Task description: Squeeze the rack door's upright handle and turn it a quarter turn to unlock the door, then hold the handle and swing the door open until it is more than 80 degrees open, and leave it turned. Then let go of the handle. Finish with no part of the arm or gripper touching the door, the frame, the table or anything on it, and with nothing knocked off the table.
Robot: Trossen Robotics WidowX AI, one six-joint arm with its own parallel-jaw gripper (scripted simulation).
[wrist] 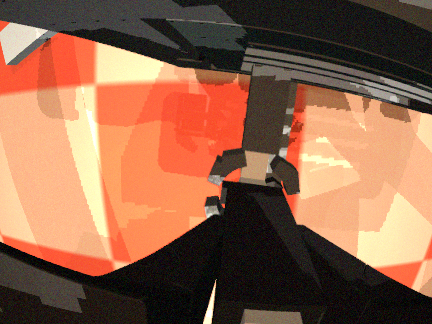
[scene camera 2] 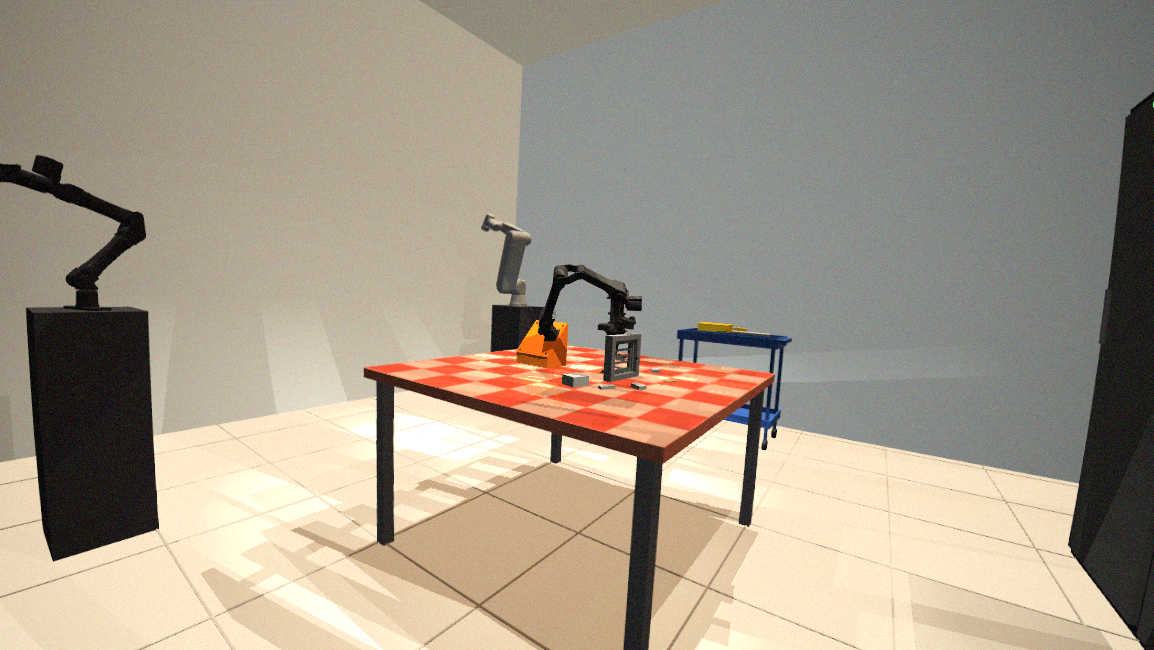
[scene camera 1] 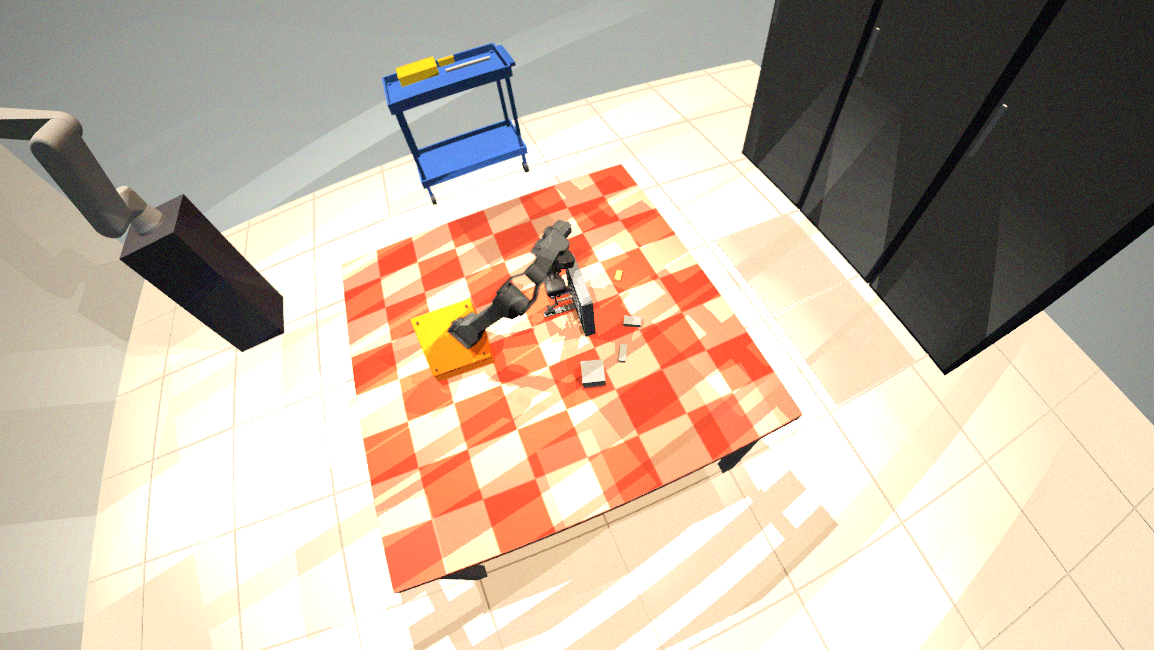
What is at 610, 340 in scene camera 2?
A rack.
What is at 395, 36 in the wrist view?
A rack.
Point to a rack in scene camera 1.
At 587, 311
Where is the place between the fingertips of my gripper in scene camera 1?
553, 286
